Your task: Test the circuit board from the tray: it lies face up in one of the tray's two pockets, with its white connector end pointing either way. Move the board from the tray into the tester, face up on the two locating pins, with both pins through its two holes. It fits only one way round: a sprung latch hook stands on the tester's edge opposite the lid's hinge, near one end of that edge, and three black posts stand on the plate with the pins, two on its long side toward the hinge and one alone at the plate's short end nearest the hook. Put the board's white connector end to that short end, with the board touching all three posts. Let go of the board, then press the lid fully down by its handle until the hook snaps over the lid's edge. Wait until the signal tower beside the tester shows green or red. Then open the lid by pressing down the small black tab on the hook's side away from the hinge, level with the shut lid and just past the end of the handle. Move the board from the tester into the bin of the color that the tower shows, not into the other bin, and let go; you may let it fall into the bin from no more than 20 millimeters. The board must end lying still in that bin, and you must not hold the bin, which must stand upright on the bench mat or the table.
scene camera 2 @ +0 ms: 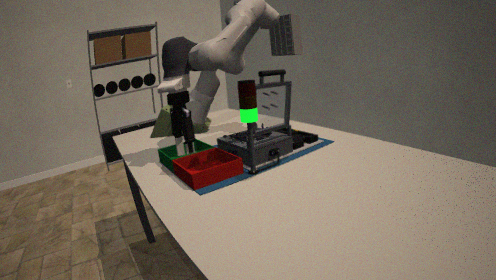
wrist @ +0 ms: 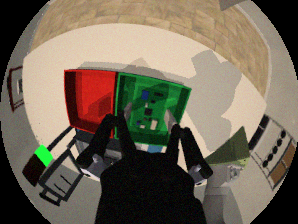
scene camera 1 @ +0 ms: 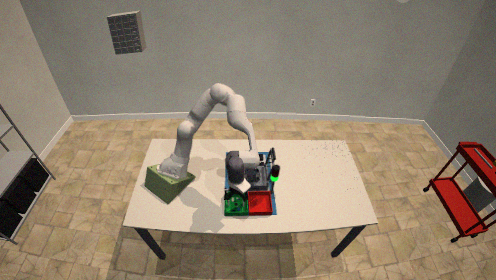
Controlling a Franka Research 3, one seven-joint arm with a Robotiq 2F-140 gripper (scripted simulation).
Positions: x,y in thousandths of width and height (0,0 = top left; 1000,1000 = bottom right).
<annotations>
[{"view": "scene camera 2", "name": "my gripper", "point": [376,566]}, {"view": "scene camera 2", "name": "red bin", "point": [455,591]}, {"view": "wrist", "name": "my gripper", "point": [498,493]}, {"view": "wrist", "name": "red bin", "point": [297,440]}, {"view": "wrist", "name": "green bin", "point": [428,386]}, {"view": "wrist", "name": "green circuit board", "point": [502,467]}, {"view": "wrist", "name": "clear lid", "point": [233,761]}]
</annotations>
